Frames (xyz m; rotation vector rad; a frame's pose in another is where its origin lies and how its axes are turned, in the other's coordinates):
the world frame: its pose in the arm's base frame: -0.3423 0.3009 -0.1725 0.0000 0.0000 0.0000
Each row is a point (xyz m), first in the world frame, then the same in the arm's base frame.
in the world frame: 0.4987 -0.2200 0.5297
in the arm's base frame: 0.1564 0.0809 0.3572
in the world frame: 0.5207 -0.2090 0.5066
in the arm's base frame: 0.1784 0.0919 0.3341
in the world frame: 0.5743 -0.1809 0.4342
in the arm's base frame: 0.2320 0.1200 0.2617
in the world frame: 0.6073 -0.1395 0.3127
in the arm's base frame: 0.2650 0.1614 0.1402
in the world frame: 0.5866 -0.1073 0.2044
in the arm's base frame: 0.2443 0.1936 0.0319
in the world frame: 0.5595 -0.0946 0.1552
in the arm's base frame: 0.2172 0.2063 -0.0173
